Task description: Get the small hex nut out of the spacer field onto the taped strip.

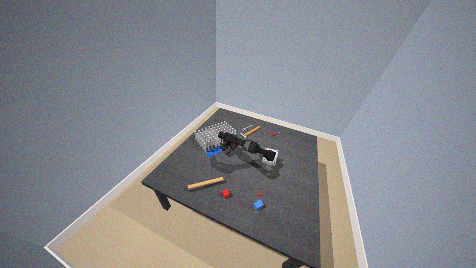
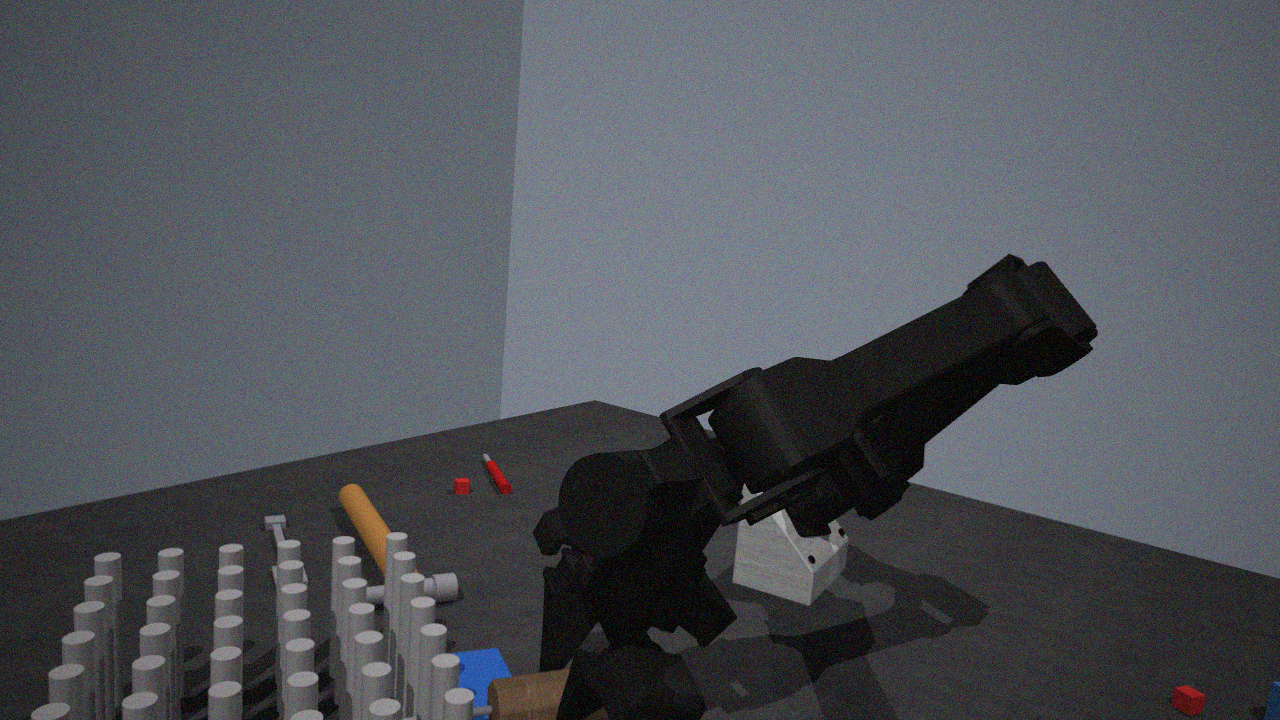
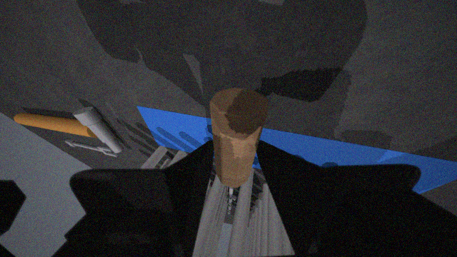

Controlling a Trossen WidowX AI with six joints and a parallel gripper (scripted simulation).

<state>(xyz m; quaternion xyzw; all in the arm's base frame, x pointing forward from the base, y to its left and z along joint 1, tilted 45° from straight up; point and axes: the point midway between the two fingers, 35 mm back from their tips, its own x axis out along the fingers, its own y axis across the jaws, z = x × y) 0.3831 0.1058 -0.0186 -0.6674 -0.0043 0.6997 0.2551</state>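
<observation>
The blue taped strip lies 50 mm ahead of my gripper tip, 20 mm to the left of it and 30 mm below it. From my gripper tip the other things lie so: blue cube 460 mm behind, 400 mm to the left, 10 mm below; then small wrench 20 mm behind, 420 mm to the right, 30 mm below; then brown-handled screwdriver 90 mm ahead, 40 mm to the right.
</observation>
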